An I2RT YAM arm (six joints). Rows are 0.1 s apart.
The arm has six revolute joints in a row. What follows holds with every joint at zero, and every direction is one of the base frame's. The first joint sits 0.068 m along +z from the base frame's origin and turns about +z. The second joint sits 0.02 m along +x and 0.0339 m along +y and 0.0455 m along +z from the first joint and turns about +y. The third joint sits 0.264 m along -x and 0.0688 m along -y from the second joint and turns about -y. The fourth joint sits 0.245 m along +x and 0.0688 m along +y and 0.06 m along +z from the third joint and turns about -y. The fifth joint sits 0.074 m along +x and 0.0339 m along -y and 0.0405 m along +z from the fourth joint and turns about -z. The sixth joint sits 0.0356 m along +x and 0.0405 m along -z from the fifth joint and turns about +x. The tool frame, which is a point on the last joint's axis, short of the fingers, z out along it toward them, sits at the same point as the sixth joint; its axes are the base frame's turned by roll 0, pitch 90 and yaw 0 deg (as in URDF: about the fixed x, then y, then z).
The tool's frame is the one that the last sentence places.
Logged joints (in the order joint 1, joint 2, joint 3, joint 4, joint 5, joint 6), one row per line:
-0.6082, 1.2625, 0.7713, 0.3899, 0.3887, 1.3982
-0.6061, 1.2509, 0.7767, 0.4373, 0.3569, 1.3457
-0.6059, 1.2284, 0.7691, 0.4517, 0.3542, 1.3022
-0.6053, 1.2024, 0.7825, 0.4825, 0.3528, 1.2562
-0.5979, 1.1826, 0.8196, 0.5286, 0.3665, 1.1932
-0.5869, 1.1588, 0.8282, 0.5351, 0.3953, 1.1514
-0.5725, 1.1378, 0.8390, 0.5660, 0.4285, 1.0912
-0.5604, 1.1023, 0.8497, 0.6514, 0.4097, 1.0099
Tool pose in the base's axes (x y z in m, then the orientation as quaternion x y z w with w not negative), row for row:
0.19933, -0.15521, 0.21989, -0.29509, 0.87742, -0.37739, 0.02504
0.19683, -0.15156, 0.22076, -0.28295, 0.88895, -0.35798, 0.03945
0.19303, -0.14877, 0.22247, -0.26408, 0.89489, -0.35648, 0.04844
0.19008, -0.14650, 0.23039, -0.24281, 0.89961, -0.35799, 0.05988
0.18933, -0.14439, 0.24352, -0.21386, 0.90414, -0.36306, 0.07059
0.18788, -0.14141, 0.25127, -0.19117, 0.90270, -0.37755, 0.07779
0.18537, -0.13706, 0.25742, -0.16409, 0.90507, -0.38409, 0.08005
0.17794, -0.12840, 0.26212, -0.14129, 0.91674, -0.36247, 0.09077
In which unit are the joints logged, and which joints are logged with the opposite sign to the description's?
The joints are logged in radians. Opposite sign: joint 4, joint 6.
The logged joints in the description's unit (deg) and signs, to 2 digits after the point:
-34.85, 72.34, 44.19, -22.34, 22.27, -80.11
-34.73, 71.67, 44.50, -25.06, 20.45, -77.10
-34.72, 70.38, 44.07, -25.88, 20.29, -74.61
-34.68, 68.89, 44.83, -27.65, 20.21, -71.97
-34.26, 67.76, 46.96, -30.29, 21.00, -68.37
-33.63, 66.39, 47.45, -30.66, 22.65, -65.97
-32.80, 65.19, 48.07, -32.43, 24.55, -62.52
-32.11, 63.16, 48.68, -37.32, 23.47, -57.86

